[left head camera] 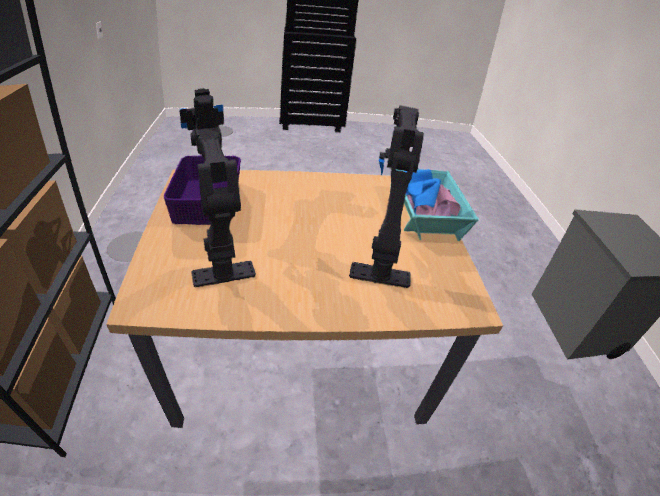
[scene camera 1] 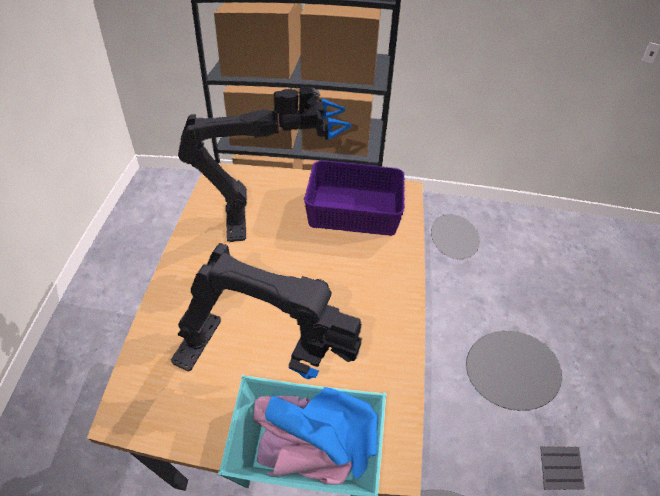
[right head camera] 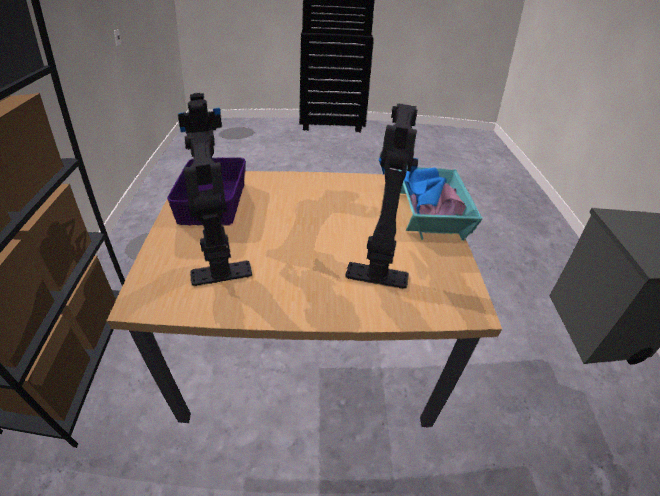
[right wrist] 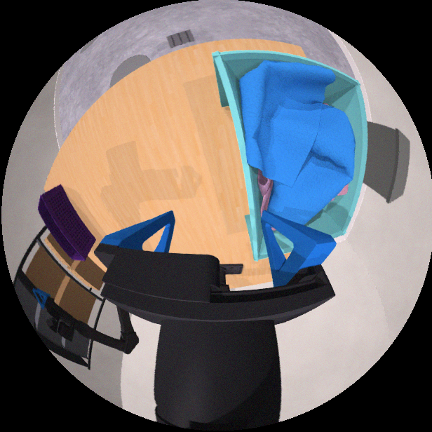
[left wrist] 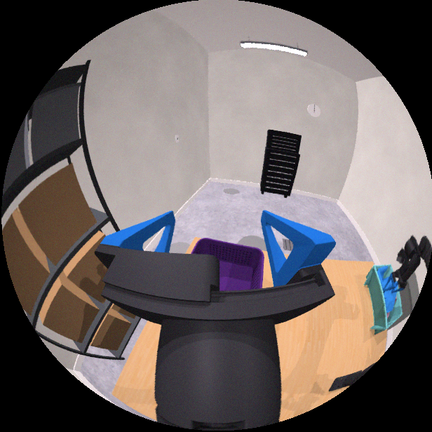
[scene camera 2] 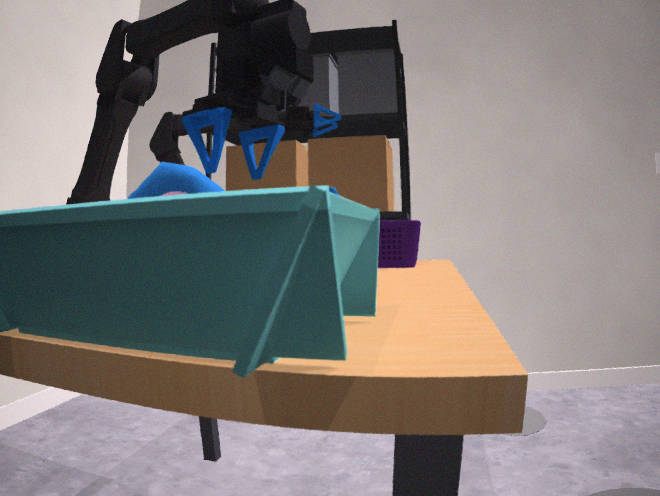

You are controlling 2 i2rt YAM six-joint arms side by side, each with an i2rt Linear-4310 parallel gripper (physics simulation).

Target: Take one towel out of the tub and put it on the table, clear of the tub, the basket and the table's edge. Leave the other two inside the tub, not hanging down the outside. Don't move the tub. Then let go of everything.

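A teal tub stands at the table's right side in the head views. A blue towel lies crumpled on top inside it, over pink and mauve cloth; where the pink and mauve towels part is unclear. No towel hangs outside in these views. My right gripper is open and empty, above rim height beside the tub's table-centre side. My left gripper is open and empty, high near the basket.
A purple basket stands at the far left of the table in the head views. A shelf rack with brown boxes stands beyond that side. A grey bin stands on the floor at the right.
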